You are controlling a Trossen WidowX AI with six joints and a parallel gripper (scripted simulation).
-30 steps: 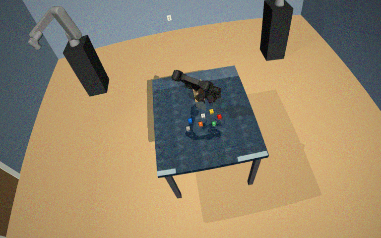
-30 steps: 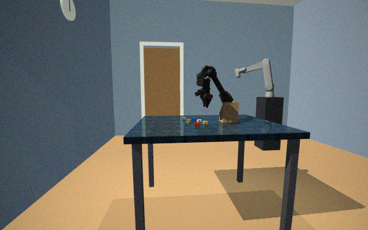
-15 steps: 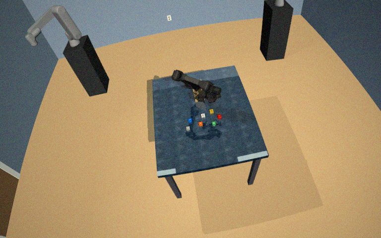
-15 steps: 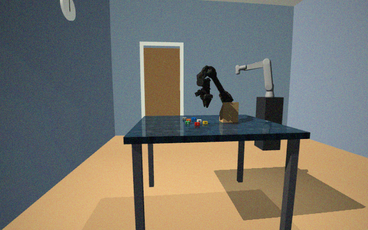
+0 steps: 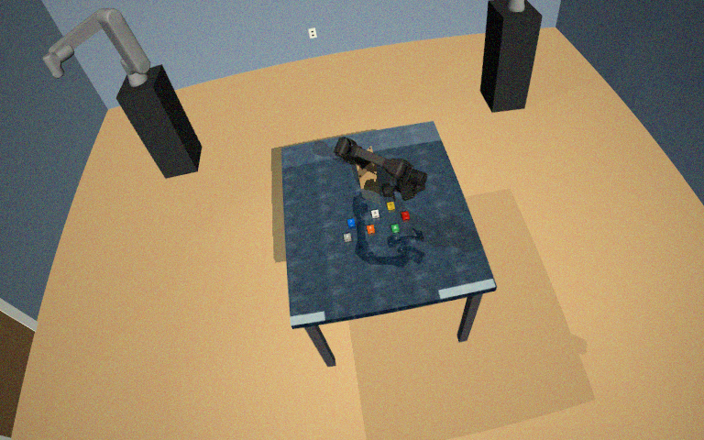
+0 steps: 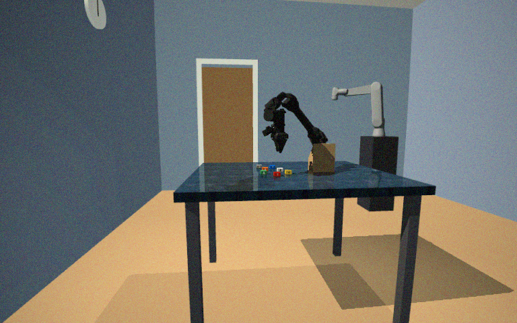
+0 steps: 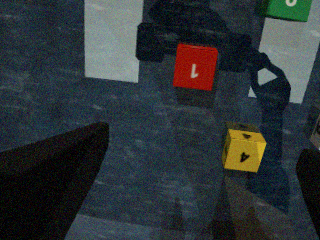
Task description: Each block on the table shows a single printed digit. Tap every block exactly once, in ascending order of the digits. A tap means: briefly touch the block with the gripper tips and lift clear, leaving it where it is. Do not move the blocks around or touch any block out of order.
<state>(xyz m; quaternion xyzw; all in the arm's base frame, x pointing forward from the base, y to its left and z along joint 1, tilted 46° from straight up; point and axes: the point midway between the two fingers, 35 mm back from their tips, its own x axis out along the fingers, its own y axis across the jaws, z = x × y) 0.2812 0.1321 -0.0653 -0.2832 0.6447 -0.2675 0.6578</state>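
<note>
My gripper tip is 110 mm above the red block and 10 mm short of it. Also, from my gripper tip: green block (110 mm below, 70 mm ahead, 60 mm to the right); then white block (140 mm to the right, 110 mm below, 30 mm behind); then yellow block (110 mm below, 60 mm to the right, 60 mm behind).
</note>
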